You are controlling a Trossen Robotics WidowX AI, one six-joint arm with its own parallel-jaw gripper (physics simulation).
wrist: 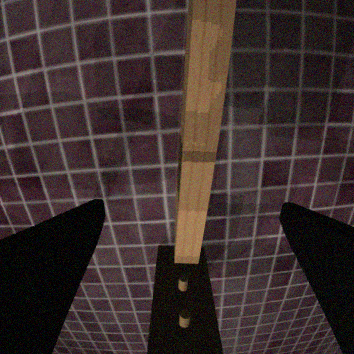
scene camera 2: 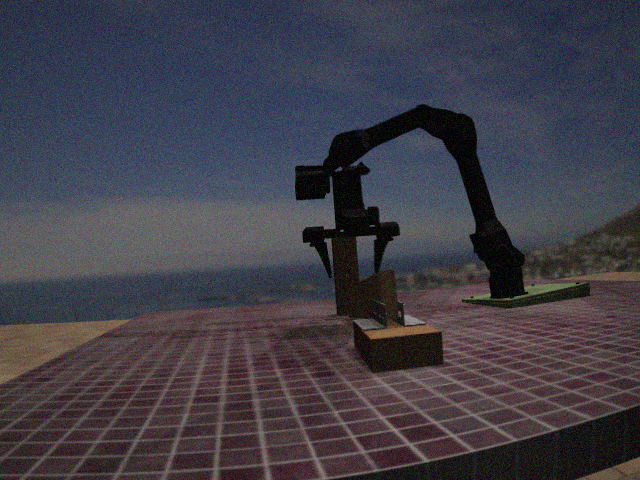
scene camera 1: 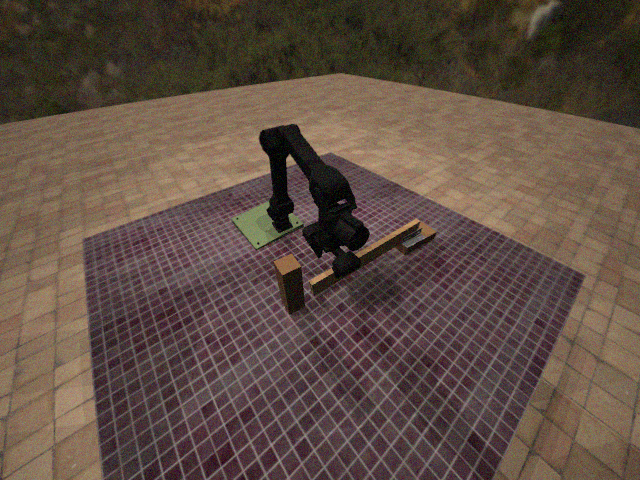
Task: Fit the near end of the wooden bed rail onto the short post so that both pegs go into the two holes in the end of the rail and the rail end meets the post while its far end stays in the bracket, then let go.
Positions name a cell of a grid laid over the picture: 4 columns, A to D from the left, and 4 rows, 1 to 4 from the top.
Scene:
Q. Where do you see a wooden bed rail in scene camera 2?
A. C3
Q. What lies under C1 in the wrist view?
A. A wooden bed rail.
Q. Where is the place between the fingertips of my gripper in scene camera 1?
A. C3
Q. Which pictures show my gripper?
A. The wrist view, scene camera 2 and scene camera 1: all of them.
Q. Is my gripper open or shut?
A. Open.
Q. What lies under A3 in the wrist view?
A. My gripper.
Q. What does my gripper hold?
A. Nothing.

